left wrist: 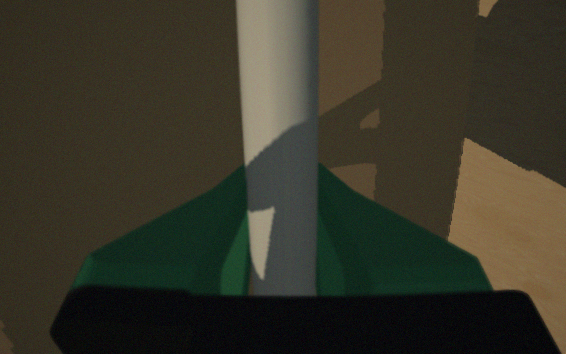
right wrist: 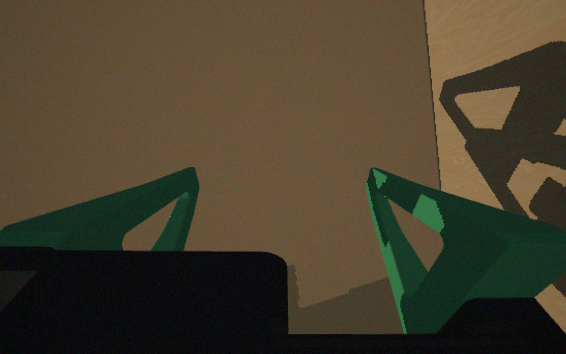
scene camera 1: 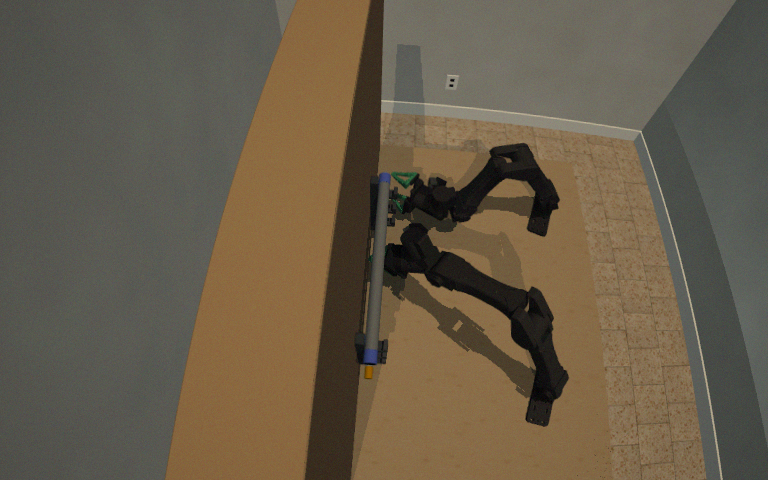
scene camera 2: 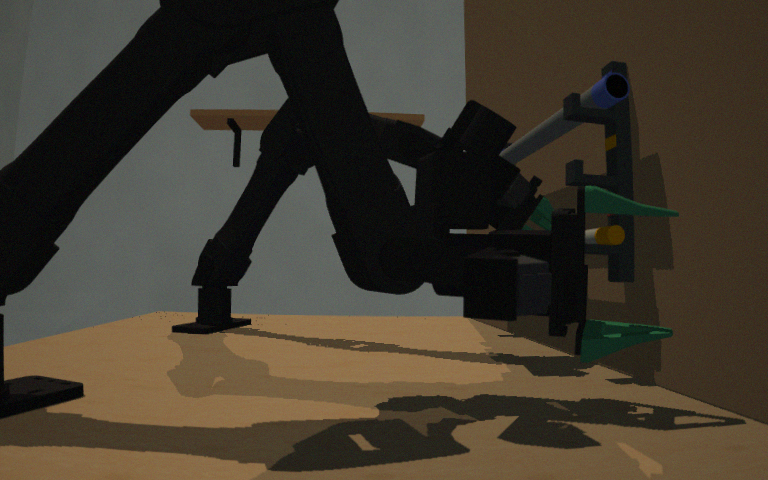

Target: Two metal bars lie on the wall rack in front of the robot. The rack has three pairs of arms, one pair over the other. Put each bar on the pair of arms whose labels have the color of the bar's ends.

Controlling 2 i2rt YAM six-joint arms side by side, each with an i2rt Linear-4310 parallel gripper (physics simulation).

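Pixels of known places: left gripper, fingertip midpoint: (left wrist: 283, 177) (scene camera 1: 371, 259); right gripper, fingertip midpoint: (right wrist: 282, 177) (scene camera 1: 390, 183) (scene camera 2: 676, 274); left arm's base, link origin: (scene camera 1: 542, 392) (scene camera 2: 214, 327); right arm's base, link origin: (scene camera 1: 541, 211).
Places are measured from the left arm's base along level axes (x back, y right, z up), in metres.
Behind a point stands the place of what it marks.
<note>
The blue-ended grey bar (scene camera 1: 377, 271) {z 0.325, x -0.560, y 0.086 m} (scene camera 2: 538, 135) {z 0.304, x -0.570, y 0.176 m} lies on the top arms of the rack (scene camera 2: 619, 192) {z 0.202, x -0.641, y 0.326 m}. The orange-ended pale bar (scene camera 1: 368, 371) {z 0.165, x -0.512, y -0.118 m} (scene camera 2: 610, 234) {z 0.155, x -0.626, y 0.342 m} (left wrist: 280, 75) {z 0.160, x -0.596, y 0.232 m} is level with the lowest arms; whether it rests on them I cannot tell. My left gripper (scene camera 2: 540, 216) (left wrist: 283, 177) {z 0.141, x -0.612, y 0.188 m} is shut on this bar between its ends, partly hidden behind the top bar in scene camera 1. My right gripper (scene camera 1: 393, 188) {z 0.114, x -0.648, y 0.476 m} (scene camera 2: 675, 273) {z 0.114, x -0.648, y 0.476 m} (right wrist: 282, 177) {z 0.114, x -0.648, y 0.476 m} is open and empty by the rack's upper end in scene camera 1. In scene camera 2 its fingers appear above and below the orange end.
An orange label (scene camera 2: 610, 142) {z 0.261, x -0.636, y 0.315 m} is on the rack upright between the top and middle arms. The middle arm (scene camera 2: 594, 174) holds no bar at this end. The tall brown wall panel (scene camera 1: 266, 254) {z 0.850, x -0.603, y -0.145 m} (scene camera 2: 702, 169) {z 0.207, x -0.690, y 0.437 m} stands behind the rack. Both robot arms reach close together in front of it.
</note>
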